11 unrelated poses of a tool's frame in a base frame.
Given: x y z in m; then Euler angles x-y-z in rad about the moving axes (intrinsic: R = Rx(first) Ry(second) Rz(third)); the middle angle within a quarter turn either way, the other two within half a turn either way.
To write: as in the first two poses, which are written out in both.
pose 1, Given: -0.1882, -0.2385, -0.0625, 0.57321, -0.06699, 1.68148
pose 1, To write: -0.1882, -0.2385, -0.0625, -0.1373, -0.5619, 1.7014
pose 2, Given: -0.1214, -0.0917, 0.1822, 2.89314, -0.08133, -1.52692
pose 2, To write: -0.1214, -0.0917, 0.1822, -3.0714, 0.2518, 1.5256
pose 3, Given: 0.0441, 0.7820, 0.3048, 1.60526, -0.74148, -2.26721
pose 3, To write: 0.0441, 0.7820, 0.3048, -1.6093, 0.8507, 2.3708
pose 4, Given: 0.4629, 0.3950, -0.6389, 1.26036, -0.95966, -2.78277
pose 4, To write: 0.4629, 0.3950, -0.6389, -1.3561, 0.6048, 2.2825
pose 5, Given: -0.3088, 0.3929, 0.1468, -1.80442, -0.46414, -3.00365
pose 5, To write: -0.3088, 0.3929, 0.1468, 1.7855, -0.2387, -2.7178
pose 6, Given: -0.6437, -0.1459, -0.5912, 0.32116, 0.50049, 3.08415
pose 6, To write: -0.6437, -0.1459, -0.5912, -0.3341, -0.4923, -3.0316
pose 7, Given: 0.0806, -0.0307, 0.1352, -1.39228, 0.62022, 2.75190
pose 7, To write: 0.0806, -0.0307, 0.1352, 1.4198, 0.2821, 2.4714
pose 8, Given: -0.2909, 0.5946, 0.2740, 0.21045, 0.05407, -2.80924
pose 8, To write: -0.2909, 0.5946, 0.2740, -0.2164, 0.0182, -2.8055
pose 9, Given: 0.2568, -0.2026, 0.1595, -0.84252, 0.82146, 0.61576
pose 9, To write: 0.2568, -0.2026, 0.1595, -0.6260, 0.9771, -0.1104
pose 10, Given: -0.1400, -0.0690, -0.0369, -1.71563, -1.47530, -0.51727
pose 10, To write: -0.1400, -0.0690, -0.0369, -1.5856, -0.3731, 1.4817
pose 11, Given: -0.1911, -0.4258, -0.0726, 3.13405, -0.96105, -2.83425
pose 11, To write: -0.1911, -0.4258, -0.0726, -2.7224, -0.8932, 2.6273
